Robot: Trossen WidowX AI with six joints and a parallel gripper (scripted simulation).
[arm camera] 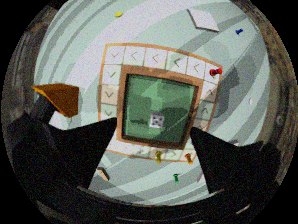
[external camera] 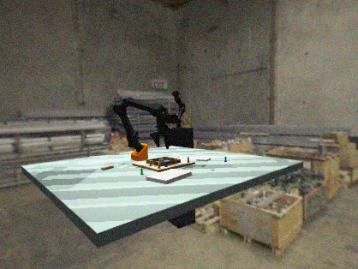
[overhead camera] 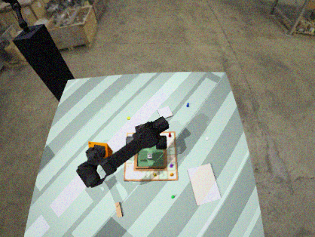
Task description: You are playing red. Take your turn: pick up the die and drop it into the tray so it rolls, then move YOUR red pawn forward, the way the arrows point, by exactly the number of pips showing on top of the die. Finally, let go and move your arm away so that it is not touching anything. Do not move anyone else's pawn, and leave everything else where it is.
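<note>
My gripper tip is 120 mm to the right of the red pawn, 100 mm short of it and 80 mm above it. Round my gripper tip: white die 80 mm below, 20 mm to the right, 10 mm ahead; then yellow pawn 110 mm to the right, 80 mm below, 50 mm ahead; then purple pawn 130 mm ahead, 80 mm below, 50 mm to the right.
</note>
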